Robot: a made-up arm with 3 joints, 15 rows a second.
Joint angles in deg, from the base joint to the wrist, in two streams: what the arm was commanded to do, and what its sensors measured. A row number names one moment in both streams.
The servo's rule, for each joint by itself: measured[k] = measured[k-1] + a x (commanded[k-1-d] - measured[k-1]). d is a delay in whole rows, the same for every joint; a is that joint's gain. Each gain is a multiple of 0.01, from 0.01 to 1. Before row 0 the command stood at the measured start. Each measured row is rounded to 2 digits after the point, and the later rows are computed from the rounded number. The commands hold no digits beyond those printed.
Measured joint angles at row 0: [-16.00, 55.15, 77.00]
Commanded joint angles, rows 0 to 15: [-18.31, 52.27, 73.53]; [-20.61, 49.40, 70.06]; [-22.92, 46.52, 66.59]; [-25.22, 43.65, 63.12]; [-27.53, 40.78, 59.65]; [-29.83, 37.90, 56.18]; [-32.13, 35.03, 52.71]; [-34.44, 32.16, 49.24]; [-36.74, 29.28, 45.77]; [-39.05, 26.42, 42.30]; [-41.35, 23.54, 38.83]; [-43.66, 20.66, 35.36]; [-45.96, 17.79, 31.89]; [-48.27, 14.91, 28.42]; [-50.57, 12.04, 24.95]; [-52.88, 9.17, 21.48]
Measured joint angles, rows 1 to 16: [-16.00, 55.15, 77.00]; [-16.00, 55.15, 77.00]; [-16.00, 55.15, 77.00]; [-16.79, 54.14, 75.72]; [-18.09, 52.48, 73.63]; [-19.73, 50.39, 71.03]; [-21.60, 48.03, 68.10]; [-23.62, 45.49, 64.97]; [-25.73, 42.83, 61.72]; [-27.91, 40.10, 58.39]; [-30.13, 37.32, 55.00]; [-32.38, 34.51, 51.58]; [-34.65, 31.68, 48.15]; [-36.93, 28.83, 44.70]; [-39.22, 25.97, 41.24]; [-41.51, 23.11, 37.78]
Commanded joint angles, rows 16 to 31: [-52.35, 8.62, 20.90]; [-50.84, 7.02, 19.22]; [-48.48, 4.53, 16.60]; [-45.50, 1.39, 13.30]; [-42.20, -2.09, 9.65]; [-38.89, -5.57, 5.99]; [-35.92, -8.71, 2.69]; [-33.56, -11.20, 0.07]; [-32.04, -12.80, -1.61]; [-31.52, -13.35, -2.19]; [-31.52, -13.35, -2.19]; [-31.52, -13.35, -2.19]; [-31.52, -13.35, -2.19]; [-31.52, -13.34, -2.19]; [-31.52, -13.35, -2.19]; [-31.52, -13.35, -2.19]
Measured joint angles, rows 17 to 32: [-43.81, 20.24, 34.32]; [-46.11, 17.37, 30.85]; [-48.41, 14.50, 27.38]; [-49.75, 12.44, 24.98]; [-50.12, 10.54, 22.85]; [-49.56, 8.44, 20.54]; [-48.18, 5.97, 17.86]; [-46.15, 3.15, 14.82]; [-43.68, 0.10, 11.55]; [-41.04, -2.98, 8.27]; [-38.50, -5.86, 5.24]; [-36.30, -8.29, 2.71]; [-34.67, -10.06, 0.90]; [-33.60, -11.21, -0.24]; [-32.89, -11.96, -0.96]; [-32.42, -12.45, -1.42]
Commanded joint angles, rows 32 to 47: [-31.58, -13.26, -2.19]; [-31.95, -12.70, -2.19]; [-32.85, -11.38, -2.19]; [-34.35, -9.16, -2.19]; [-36.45, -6.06, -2.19]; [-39.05, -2.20, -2.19]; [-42.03, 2.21, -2.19]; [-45.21, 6.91, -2.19]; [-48.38, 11.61, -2.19]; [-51.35, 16.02, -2.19]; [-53.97, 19.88, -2.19]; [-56.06, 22.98, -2.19]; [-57.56, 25.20, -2.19]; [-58.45, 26.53, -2.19]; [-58.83, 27.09, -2.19]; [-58.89, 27.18, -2.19]
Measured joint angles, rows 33 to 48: [-32.11, -12.76, -1.70]; [-31.91, -12.97, -1.88]; [-31.78, -13.10, -1.99]; [-31.71, -13.16, -2.06]; [-31.79, -13.00, -2.11]; [-32.15, -12.43, -2.14]; [-32.90, -11.29, -2.16]; [-34.11, -9.46, -2.17]; [-35.79, -6.92, -2.18]; [-37.91, -3.72, -2.18]; [-40.39, 0.00, -2.18]; [-43.11, 4.06, -2.18]; [-45.91, 8.25, -2.18]; [-48.65, 12.32, -2.18]; [-51.17, 16.05, -2.18]; [-53.34, 19.25, -2.18]
